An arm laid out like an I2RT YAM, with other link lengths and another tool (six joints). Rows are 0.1 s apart.
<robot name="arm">
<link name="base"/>
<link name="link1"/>
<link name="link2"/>
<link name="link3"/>
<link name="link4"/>
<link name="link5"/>
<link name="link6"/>
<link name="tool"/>
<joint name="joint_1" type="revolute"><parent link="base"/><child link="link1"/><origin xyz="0.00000 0.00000 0.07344"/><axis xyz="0 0 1"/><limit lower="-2.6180" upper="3.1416"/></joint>
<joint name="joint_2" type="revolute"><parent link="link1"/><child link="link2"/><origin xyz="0.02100 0.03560 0.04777" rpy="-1.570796 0.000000 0.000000"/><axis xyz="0 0 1"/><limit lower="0.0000" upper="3.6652"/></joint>
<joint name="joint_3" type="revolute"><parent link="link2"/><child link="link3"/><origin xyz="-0.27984 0.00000 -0.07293" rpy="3.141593 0.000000 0.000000"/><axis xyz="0 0 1"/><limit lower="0.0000" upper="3.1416"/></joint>
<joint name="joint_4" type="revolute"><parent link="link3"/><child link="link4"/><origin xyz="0.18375 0.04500 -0.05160"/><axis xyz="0 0 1"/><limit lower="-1.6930" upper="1.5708"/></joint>
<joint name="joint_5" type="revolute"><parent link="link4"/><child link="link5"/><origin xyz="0.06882 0.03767 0.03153" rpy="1.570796 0.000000 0.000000"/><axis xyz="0 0 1"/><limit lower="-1.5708" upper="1.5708"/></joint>
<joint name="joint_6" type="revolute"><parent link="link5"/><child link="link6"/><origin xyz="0.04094 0.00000 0.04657" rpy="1.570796 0.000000 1.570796"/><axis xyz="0 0 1"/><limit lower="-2.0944" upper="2.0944"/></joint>
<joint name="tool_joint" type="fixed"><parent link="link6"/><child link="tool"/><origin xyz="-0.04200 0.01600 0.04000" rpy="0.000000 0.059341 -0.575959"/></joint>
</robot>
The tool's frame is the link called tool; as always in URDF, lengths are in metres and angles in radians.
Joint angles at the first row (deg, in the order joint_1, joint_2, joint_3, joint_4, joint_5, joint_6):
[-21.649, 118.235, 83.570, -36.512, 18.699, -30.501]
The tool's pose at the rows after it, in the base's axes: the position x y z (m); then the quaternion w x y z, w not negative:
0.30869, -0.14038, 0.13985, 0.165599, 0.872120, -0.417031, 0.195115
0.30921, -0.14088, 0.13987, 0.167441, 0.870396, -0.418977, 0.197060
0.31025, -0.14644, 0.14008, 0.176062, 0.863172, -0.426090, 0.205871
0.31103, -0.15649, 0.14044, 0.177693, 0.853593, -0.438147, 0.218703
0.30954, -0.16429, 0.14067, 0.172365, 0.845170, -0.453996, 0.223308
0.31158, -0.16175, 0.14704, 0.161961, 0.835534, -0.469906, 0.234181
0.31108, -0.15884, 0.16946, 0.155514, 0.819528, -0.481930, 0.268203
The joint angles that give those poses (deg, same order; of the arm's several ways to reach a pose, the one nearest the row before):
[-21.649, 118.236, 83.571, -36.382, 18.699, -30.457]
[-21.650, 118.236, 83.571, -36.184, 18.961, -30.240]
[-22.217, 118.235, 83.569, -35.069, 19.966, -30.042]
[-23.704, 118.257, 83.571, -33.234, 19.944, -30.087]
[-25.233, 118.258, 83.570, -32.512, 19.114, -29.474]
[-25.102, 117.229, 83.702, -32.732, 18.393, -27.200]
[-24.862, 113.340, 83.702, -32.797, 18.371, -25.496]

